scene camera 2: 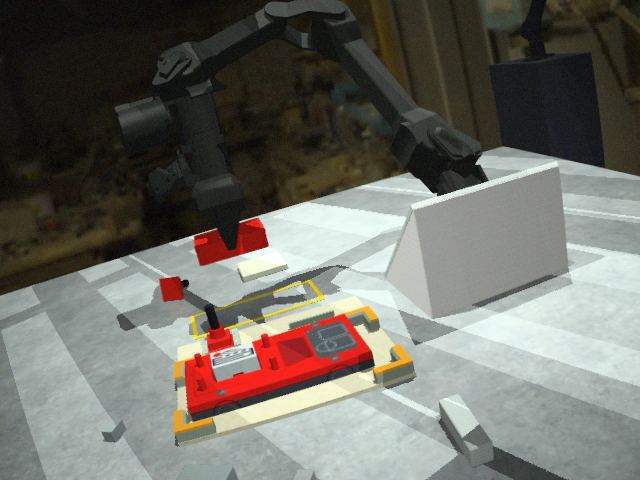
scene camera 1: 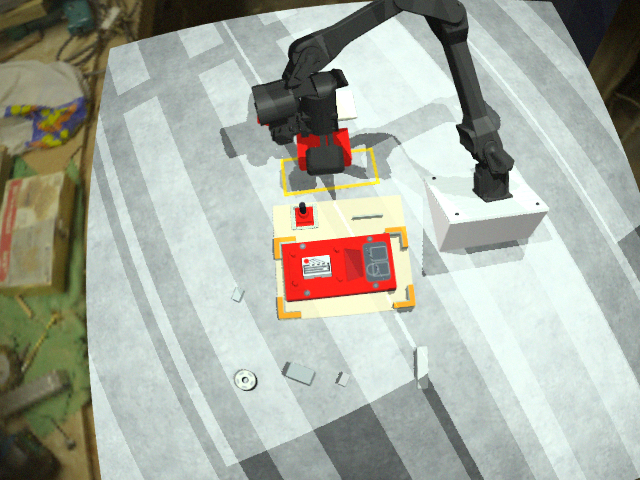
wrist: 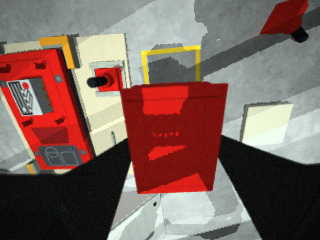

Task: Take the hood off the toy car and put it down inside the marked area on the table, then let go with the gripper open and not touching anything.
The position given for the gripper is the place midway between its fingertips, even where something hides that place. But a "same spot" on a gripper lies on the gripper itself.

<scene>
gripper: scene camera 2; scene camera 1; wrist 172,140
hood: scene camera 2; scene camera 1 303,144; wrist
same spot on hood: [wrist: 173,129] = [scene camera 2: 214,236]
same spot on gripper: [scene camera 1: 322,160] = [scene camera 2: 210,181]
</scene>
